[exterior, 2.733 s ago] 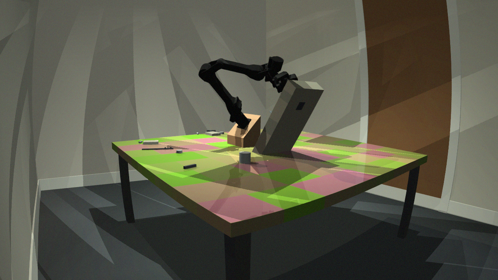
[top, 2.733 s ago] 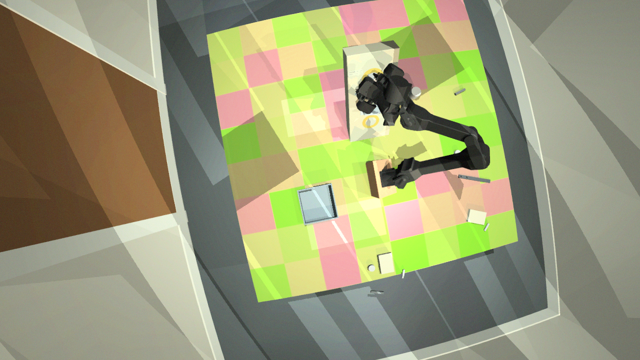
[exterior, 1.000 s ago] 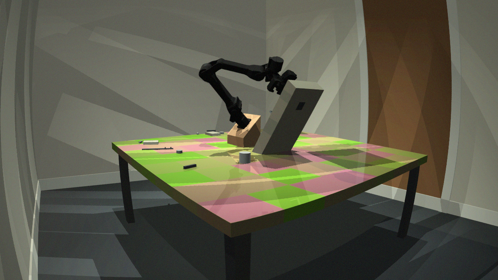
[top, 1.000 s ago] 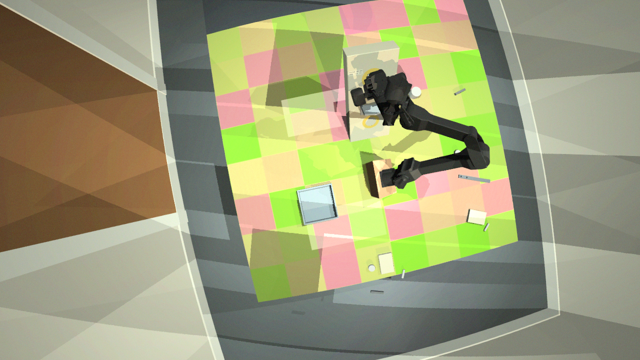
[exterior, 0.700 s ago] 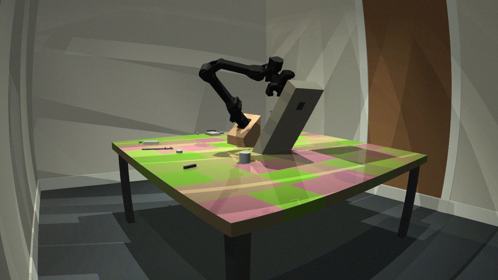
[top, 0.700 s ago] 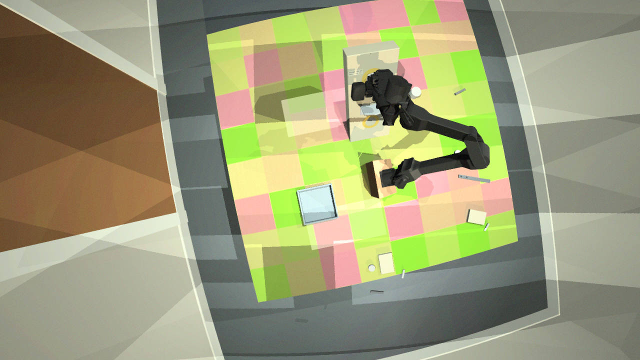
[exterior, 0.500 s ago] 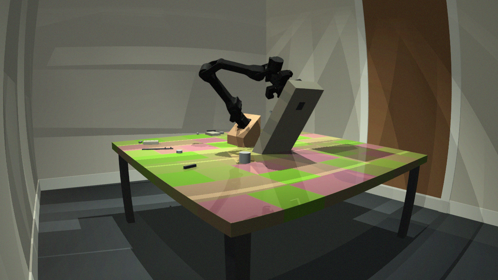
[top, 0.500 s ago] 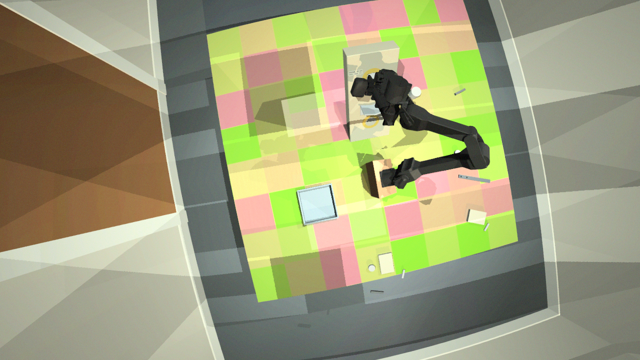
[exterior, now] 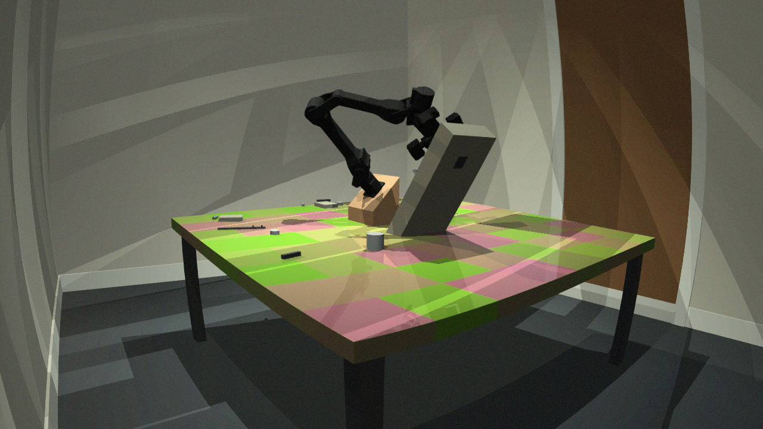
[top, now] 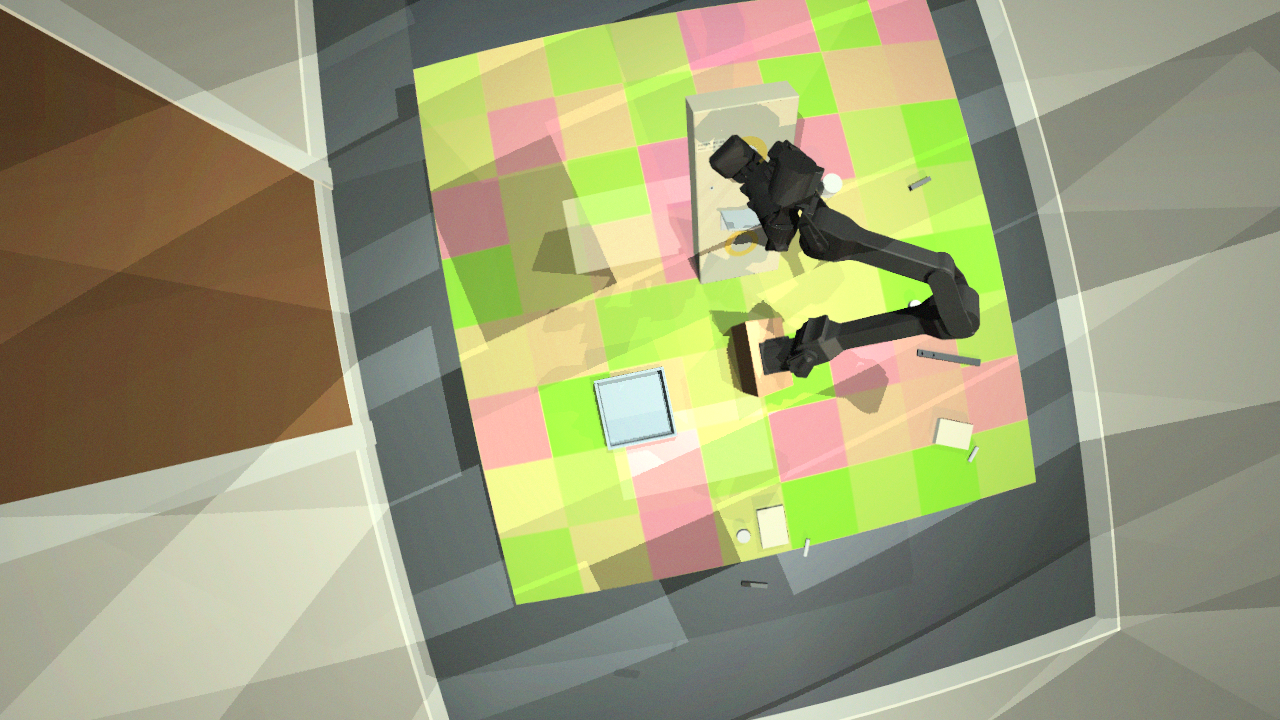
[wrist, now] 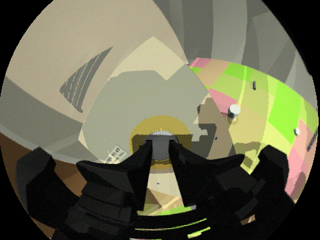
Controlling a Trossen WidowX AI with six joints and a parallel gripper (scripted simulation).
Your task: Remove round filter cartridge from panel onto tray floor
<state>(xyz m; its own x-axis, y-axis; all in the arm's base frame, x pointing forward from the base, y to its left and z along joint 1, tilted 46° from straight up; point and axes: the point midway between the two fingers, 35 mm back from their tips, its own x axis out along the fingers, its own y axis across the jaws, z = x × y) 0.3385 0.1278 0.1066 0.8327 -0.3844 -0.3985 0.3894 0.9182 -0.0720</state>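
The beige service panel is 40 mm behind my gripper tip and 80 mm below it. Round my gripper tip: grey square tray 430 mm behind, 270 mm to the left, 240 mm below; round grey filter cartridge 10 mm ahead, 10 mm below.
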